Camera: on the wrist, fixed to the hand. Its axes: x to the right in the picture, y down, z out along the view.
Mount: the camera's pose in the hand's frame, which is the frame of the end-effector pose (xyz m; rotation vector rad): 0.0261 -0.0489 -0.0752 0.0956 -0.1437 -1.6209
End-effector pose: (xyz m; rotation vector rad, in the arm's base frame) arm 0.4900 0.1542 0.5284 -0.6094 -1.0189 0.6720
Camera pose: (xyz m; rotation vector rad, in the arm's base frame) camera 0.5782 0.1311 0.5487 0.4403 -1.2361 -0.6816
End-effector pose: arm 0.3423 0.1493 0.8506 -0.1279 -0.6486 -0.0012
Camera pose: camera 0.4064 0.0928 0.8128 0.5213 -0.7431 -1.5278
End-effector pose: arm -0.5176 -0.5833 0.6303 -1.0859 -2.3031 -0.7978
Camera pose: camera -0.5595 -0.6455 0.6860 -0.9750 2.6495 0.9171
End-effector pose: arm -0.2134 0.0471 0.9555 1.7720 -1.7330 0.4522
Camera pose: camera -0.1503 0.0724 1.0196 2.5886 0.0624 -0.3227
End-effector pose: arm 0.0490 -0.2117 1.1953 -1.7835 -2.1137 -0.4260
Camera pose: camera 0.0017 -0.2297 1.2739 -0.3290 3.0619 0.4815
